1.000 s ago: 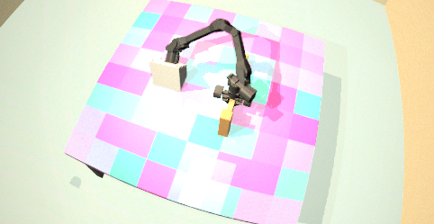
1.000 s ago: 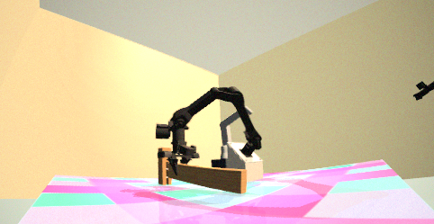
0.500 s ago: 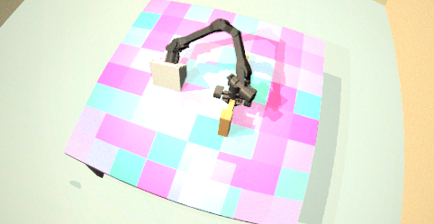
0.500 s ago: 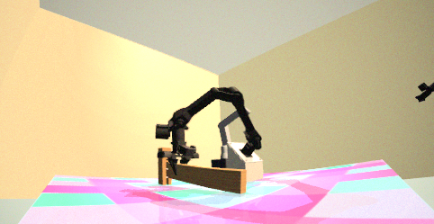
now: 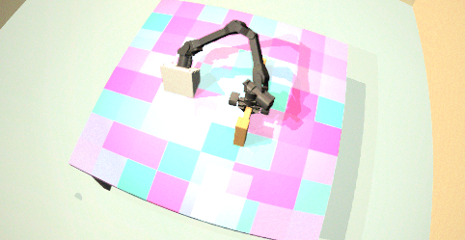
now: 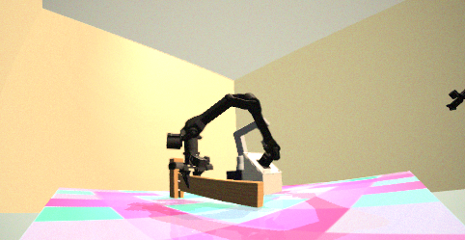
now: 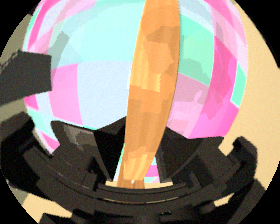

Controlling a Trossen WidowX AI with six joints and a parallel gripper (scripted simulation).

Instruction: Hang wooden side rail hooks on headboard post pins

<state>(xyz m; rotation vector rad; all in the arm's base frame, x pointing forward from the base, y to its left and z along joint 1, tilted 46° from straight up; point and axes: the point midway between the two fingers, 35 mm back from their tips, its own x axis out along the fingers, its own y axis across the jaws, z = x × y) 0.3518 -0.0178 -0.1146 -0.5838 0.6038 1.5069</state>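
Now: gripper tip 130 mm to the left of the headboard post and 40 mm below it.
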